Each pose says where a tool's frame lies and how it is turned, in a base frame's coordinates. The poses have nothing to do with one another.
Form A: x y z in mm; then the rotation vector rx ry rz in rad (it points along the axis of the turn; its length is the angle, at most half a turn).
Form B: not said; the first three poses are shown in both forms.
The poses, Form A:
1: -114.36, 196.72, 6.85, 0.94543, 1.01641, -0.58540
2: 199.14, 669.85, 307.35, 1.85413, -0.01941, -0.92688
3: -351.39, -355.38, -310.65, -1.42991, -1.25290, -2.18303
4: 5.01, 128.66, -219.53, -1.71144, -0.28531, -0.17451
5: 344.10, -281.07, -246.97, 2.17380, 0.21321, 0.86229
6: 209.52, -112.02, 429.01, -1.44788, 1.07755, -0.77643
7: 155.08, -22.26, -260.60, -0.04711, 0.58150, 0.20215
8: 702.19, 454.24, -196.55, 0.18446, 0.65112, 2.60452
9: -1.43, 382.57, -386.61, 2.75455, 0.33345, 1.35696
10: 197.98, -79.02, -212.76, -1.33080, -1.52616, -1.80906
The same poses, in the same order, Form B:
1: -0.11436, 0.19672, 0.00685, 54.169, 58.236, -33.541
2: 0.19914, 0.66985, 0.30735, 106.234, -1.112, -53.106
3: -0.35139, -0.35538, -0.31065, -81.928, -71.786, -125.078
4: 0.00501, 0.12866, -0.21953, -98.058, -16.347, -9.999
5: 0.34410, -0.28107, -0.24697, 124.550, 12.216, 49.406
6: 0.20952, -0.11202, 0.42901, -82.957, 61.739, -44.486
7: 0.15508, -0.02226, -0.26060, -2.699, 33.317, 11.582
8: 0.70219, 0.45424, -0.19655, 10.569, 37.306, 149.228
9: -0.00143, 0.38257, -0.38661, 157.824, 19.105, 77.748
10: 0.19798, -0.07902, -0.21276, -76.249, -87.443, -103.652
